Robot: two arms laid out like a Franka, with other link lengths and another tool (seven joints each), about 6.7 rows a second.
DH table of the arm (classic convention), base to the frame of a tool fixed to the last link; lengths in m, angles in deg. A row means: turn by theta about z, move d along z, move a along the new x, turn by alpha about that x. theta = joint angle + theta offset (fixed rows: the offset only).
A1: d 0.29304, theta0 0, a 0, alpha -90
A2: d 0, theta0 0, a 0, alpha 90
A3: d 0.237, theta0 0, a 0.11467, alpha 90
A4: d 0, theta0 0, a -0.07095, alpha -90
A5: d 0.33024, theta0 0, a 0, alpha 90
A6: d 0, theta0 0, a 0.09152, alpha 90
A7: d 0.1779, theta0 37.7, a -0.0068, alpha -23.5
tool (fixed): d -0.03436, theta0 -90, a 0, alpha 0
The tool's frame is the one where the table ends.
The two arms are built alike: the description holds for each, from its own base.
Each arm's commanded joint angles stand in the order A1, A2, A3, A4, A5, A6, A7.
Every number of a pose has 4 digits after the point. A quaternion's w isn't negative.
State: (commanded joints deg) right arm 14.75 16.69 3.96 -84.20 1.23 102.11 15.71; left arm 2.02 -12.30 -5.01 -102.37 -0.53 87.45 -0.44
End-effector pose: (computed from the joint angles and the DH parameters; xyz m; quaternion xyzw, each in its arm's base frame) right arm 0.5803 0.2106 0.3512 0.8715 0.4548 -0.1670 0.0757; left arm 0.4795 -0.0137 0.4687 0.8838 0.4158 -0.2026 0.0712
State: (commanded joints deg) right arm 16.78 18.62 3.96 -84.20 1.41 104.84 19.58; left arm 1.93 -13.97 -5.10 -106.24 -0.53 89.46 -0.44
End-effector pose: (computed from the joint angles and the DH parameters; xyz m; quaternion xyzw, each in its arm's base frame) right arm 0.5815 0.2339 0.3353 0.8803 0.4401 -0.1624 0.0702; left arm 0.4740 -0.0149 0.4574 0.8840 0.4152 -0.2035 0.0689
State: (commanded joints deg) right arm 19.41 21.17 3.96 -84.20 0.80 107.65 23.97; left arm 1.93 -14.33 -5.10 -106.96 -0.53 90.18 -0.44
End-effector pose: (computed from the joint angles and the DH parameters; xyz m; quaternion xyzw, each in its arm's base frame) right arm 0.5796 0.2620 0.3123 0.8870 0.4264 -0.1629 0.0701; left arm 0.4737 -0.0148 0.4562 0.8846 0.4151 -0.2007 0.0701
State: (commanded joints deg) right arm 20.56 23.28 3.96 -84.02 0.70 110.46 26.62; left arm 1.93 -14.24 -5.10 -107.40 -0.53 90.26 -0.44
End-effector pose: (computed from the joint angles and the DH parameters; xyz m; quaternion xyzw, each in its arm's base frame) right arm 0.5822 0.2762 0.2954 0.8940 0.4144 -0.1571 0.0667; left arm 0.4734 -0.0147 0.4523 0.8838 0.4155 -0.2041 0.0684
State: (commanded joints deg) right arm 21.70 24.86 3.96 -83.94 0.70 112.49 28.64; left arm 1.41 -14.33 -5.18 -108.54 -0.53 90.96 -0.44
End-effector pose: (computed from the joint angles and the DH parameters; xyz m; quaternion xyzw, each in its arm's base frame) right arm 0.5818 0.2896 0.2822 0.8980 0.4072 -0.1538 0.0636; left arm 0.4728 -0.0195 0.4457 0.8853 0.4113 -0.2069 0.0657
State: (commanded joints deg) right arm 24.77 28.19 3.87 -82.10 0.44 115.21 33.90; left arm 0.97 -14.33 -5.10 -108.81 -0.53 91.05 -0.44
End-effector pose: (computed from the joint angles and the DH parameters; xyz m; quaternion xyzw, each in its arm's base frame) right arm 0.5777 0.3236 0.2638 0.9075 0.3894 -0.1463 0.0574; left arm 0.4724 -0.0224 0.4439 0.8862 0.4086 -0.2086 0.0645
